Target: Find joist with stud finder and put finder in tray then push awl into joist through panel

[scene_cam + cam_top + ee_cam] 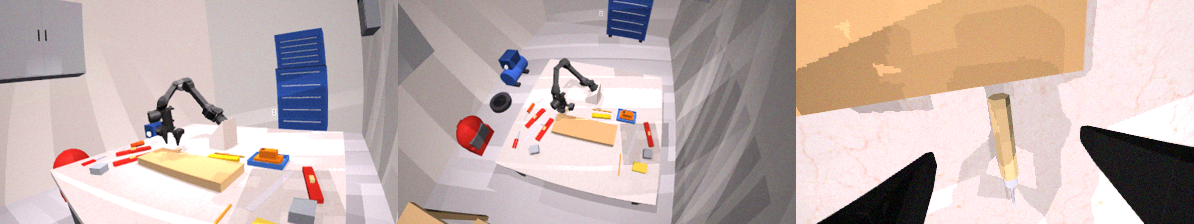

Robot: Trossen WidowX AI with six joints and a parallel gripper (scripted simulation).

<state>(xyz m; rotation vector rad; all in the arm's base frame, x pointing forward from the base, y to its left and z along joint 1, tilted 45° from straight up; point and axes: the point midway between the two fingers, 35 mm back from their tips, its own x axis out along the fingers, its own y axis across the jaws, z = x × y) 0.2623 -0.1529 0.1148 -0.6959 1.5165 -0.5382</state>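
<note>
The awl is 60 mm behind my gripper tip, 10 mm to the right of it and 40 mm below it. Round my gripper tip: orange stud finder (140 mm behind, 510 mm to the left); then blue tray (140 mm behind, 520 mm to the left, 40 mm below); then yellow bar (70 mm behind, 310 mm to the left, 40 mm below).
</note>
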